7 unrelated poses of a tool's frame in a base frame.
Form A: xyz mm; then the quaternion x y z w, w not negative.
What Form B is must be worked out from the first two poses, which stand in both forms.
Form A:
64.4, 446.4, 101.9, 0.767, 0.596, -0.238, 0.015
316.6, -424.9, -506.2, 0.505, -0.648, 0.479, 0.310
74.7, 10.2, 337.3, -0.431, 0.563, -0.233, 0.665
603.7, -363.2, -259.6, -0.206, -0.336, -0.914, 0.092
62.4, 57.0, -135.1, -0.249, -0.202, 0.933, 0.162
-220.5, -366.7, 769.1, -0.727, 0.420, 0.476, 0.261
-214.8, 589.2, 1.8, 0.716, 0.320, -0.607, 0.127
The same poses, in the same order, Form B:
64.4, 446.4, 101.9, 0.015, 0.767, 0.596, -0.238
316.6, -424.9, -506.2, 0.310, 0.505, -0.648, 0.479
74.7, 10.2, 337.3, 0.665, -0.431, 0.563, -0.233
603.7, -363.2, -259.6, 0.092, -0.206, -0.336, -0.914
62.4, 57.0, -135.1, 0.162, -0.249, -0.202, 0.933
-220.5, -366.7, 769.1, 0.261, -0.727, 0.420, 0.476
-214.8, 589.2, 1.8, 0.127, 0.716, 0.320, -0.607

